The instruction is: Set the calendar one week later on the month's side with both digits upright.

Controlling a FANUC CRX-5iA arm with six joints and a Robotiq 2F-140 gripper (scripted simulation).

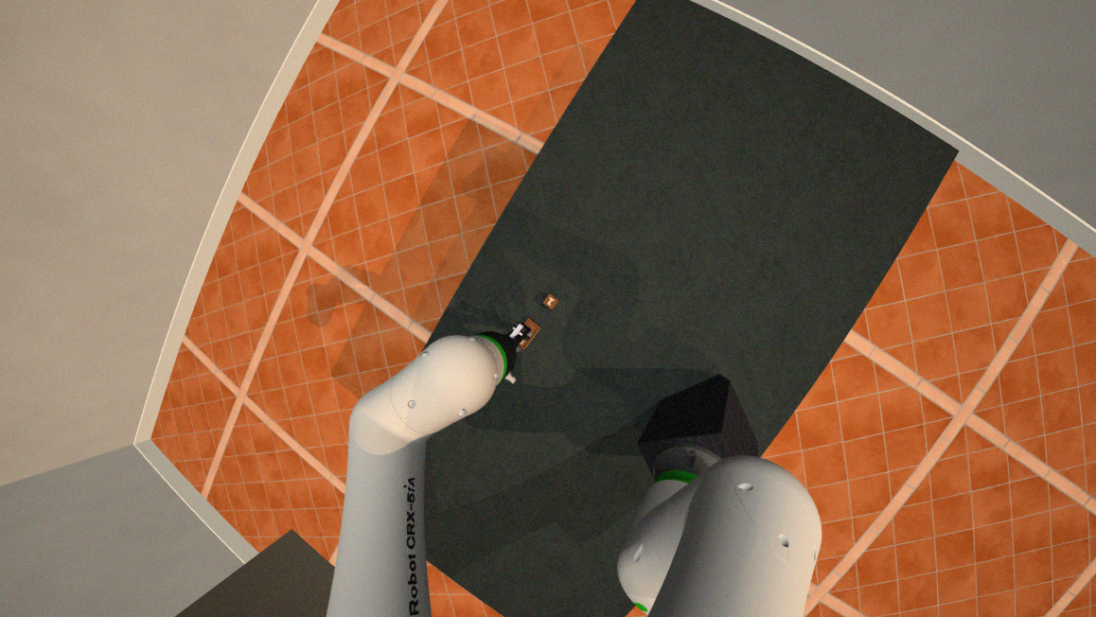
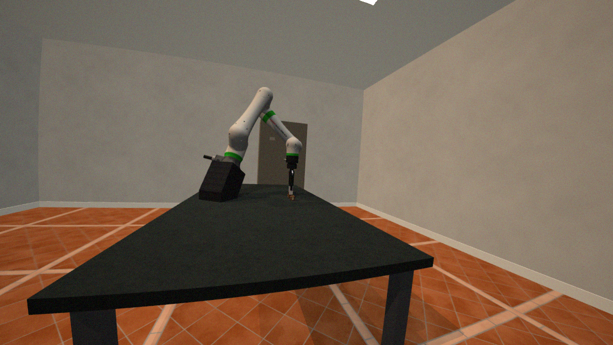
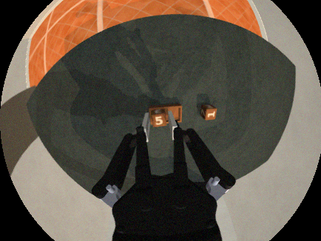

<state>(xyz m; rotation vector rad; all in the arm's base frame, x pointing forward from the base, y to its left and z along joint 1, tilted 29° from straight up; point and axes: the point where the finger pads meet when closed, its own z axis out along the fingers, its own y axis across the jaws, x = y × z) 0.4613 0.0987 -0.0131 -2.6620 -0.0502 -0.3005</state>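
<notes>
Now: hand 3 cm above the brown cube. Also, from my hand: brown tray (2 cm to the right, 5 cm below).
</notes>
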